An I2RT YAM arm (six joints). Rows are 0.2 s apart.
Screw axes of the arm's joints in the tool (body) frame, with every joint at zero. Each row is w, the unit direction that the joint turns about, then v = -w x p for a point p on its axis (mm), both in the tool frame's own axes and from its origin. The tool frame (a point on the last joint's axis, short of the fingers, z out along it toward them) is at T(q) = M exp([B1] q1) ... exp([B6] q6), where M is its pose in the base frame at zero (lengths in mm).
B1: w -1 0 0 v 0 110.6 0
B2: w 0 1 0 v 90.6 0 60
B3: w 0 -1 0 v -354.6 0 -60
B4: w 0 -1 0 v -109.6 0 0
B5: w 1 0 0 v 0 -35.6 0
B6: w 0 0 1 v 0 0 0
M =
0 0 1 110.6
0 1 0 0
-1 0 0 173.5
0 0 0 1
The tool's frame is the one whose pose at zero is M.
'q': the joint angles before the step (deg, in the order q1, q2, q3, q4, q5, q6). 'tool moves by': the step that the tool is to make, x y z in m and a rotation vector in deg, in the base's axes. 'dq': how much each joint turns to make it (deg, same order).
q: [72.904, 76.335, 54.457, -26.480, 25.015, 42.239]
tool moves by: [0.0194, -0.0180, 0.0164, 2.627, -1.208, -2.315]
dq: [-5.328, -3.706, 0.014, 0.213, -1.898, -2.576]
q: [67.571, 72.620, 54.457, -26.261, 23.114, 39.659]
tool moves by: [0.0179, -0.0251, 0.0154, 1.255, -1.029, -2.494]
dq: [-6.207, -4.174, 0.032, -1.497, -2.448, -3.037]
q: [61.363, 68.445, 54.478, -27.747, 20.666, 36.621]
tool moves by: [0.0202, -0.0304, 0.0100, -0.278, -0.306, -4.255]
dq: [-8.048, -3.355, 0.088, -2.525, -2.584, -2.976]
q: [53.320, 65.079, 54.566, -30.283, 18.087, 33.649]
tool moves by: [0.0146, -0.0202, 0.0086, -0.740, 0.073, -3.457]
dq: [-6.007, -1.080, 1.413, -2.493, -1.659, -2.075]
